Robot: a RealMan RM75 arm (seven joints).
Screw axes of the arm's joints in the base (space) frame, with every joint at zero. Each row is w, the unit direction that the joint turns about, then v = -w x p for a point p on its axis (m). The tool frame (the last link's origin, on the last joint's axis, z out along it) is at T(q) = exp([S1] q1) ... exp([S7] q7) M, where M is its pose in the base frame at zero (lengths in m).
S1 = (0, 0, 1, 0, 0, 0)
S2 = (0, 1, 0, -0.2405, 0, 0)
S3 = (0, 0, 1, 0, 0, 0)
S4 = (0, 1, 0, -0.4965, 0, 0)
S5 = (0, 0, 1, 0, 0, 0)
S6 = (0, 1, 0, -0.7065, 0, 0)
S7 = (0, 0, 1, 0, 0, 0)
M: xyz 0 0 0.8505 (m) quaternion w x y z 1 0 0 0
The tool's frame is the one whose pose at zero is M.
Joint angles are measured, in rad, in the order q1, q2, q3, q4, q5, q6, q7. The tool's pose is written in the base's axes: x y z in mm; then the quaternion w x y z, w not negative. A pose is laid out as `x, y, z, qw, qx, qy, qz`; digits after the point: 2 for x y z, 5 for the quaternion.
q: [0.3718 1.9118 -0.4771 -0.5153 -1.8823 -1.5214 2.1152]
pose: 353.50, 302.20, 82.65, 0.15965, -0.67588, 0.61857, 0.36752
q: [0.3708 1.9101 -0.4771 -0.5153 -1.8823 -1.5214 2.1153]
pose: 354.05, 301.95, 83.40, 0.16052, -0.67578, 0.61870, 0.36710
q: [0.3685 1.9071 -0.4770 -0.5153 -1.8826 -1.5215 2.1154]
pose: 355.20, 301.27, 84.70, 0.16211, -0.67550, 0.61912, 0.36623
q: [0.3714 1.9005 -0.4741 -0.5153 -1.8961 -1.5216 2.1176]
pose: 356.31, 301.71, 86.64, 0.16350, -0.67770, 0.61986, 0.36024
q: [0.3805 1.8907 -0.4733 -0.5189 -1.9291 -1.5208 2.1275]
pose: 357.25, 303.39, 88.54, 0.16337, -0.68333, 0.62255, 0.34467
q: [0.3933 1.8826 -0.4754 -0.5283 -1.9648 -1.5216 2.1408]
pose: 356.59, 306.39, 90.30, 0.16203, -0.69099, 0.62386, 0.32723
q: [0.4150 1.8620 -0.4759 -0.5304 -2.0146 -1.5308 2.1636]
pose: 355.46, 310.80, 95.12, 0.15693, -0.70005, 0.62689, 0.30382
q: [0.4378 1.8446 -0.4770 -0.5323 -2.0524 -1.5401 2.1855]
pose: 352.61, 316.22, 99.73, 0.15188, -0.70747, 0.62812, 0.28614
